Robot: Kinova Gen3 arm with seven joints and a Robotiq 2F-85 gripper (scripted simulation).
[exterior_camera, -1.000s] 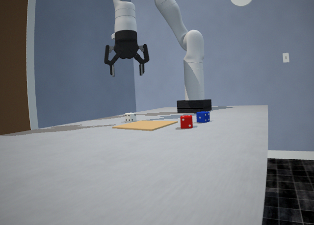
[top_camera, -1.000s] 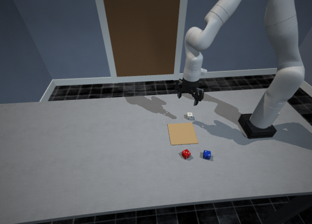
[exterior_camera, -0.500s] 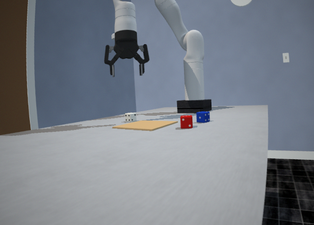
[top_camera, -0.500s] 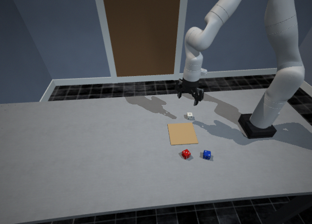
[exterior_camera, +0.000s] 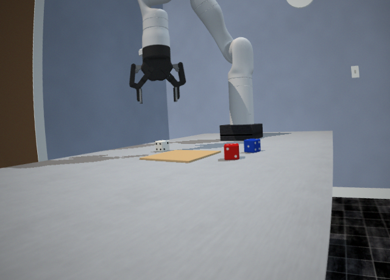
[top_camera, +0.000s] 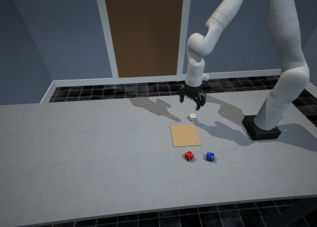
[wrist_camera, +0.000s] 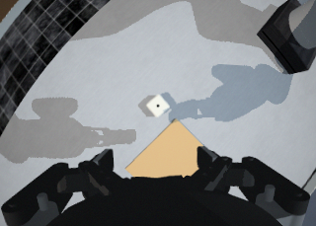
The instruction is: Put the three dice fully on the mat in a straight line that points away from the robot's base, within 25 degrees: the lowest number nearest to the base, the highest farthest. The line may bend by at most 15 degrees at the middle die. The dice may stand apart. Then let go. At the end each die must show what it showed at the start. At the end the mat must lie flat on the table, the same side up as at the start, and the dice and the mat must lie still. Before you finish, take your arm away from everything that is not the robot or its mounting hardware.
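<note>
Now: the red die 20 mm ahead of my hand, 220 mm to the left of it and 130 mm below it. The rest, counted from my hand: white die 40 mm behind, 30 mm to the right, 130 mm below; then tan mat 20 mm ahead, 80 mm to the left, 140 mm below; then blue die 80 mm behind, 220 mm to the left, 130 mm below.
</note>
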